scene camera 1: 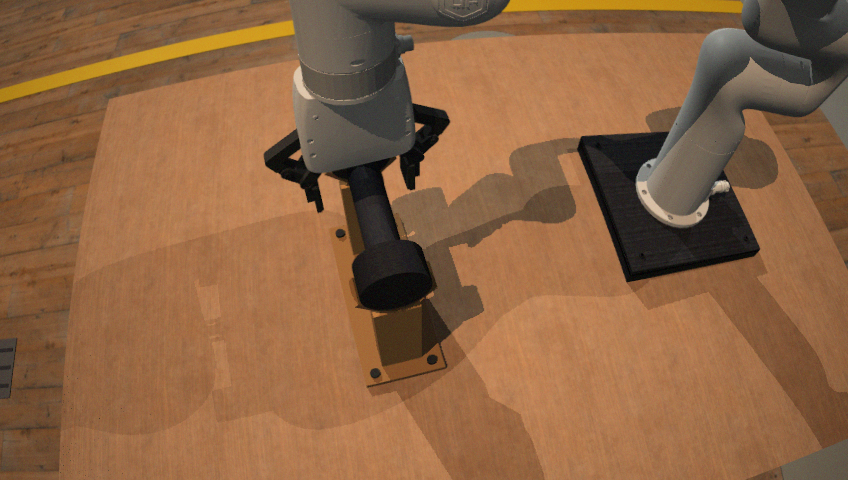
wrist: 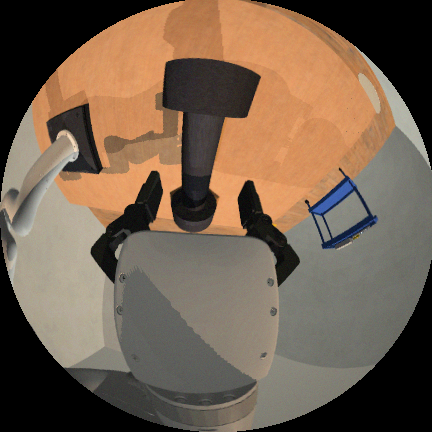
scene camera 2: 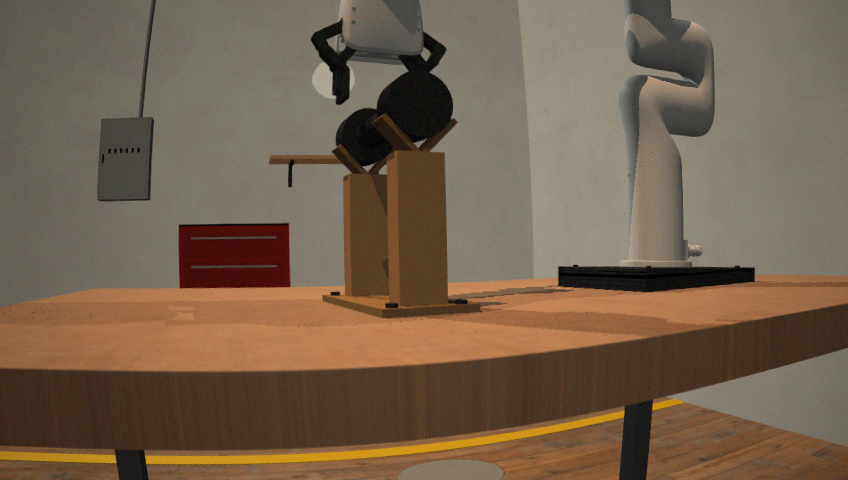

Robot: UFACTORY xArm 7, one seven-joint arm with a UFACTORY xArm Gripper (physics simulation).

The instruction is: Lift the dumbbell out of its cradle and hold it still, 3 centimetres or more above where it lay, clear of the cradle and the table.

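Frame: origin at the arm's base, x ahead, y left, z up, level; millimetres.
Where they show: gripper, fingertip midpoint: (scene camera 1: 362, 189) (wrist: 201, 183); arm's base, origin of the base link: (scene camera 1: 671, 193) (wrist: 67, 145) (scene camera 2: 655, 267).
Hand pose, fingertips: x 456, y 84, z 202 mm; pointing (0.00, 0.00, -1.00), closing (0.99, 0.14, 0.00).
Each offset is from my fingertips to the centre of the thing. "*": to the spot under its first point. Level surfaces: height alone.
The black dumbbell {dx -7, dy +4, dz -24 mm} (scene camera 1: 391, 276) (scene camera 2: 414, 107) (wrist: 210, 87) lies in the V-shaped rests of its brown cradle {* dx -19, dy +101, dz -147 mm} (scene camera 1: 399, 339) (scene camera 2: 417, 226), its two weights over the two posts. My gripper (scene camera 1: 365, 196) (scene camera 2: 381, 98) (wrist: 201, 183) is open, pointing down over the far part of the dumbbell. In scene camera 1 its fingers stand apart on either side of the handle, near the far weight, with nothing gripped; its body hides that weight. In scene camera 2 the near weight hides one finger. In the wrist view the handle runs between the fingers and the far weight shows close to the gripper body.
The cradle's base plate {* dx +31, dy +55, dz -222 mm} (scene camera 1: 357, 333) is fixed to the wooden table {dz -230 mm} (scene camera 1: 178, 178) (scene camera 2: 178, 350) with black bolts. The arm's black base (scene camera 1: 606, 196) (scene camera 2: 601, 278) (wrist: 90, 140) stands to the right in both scene views. A red cabinet (scene camera 2: 234, 255) and a blue cart (wrist: 331, 196) are in the background.
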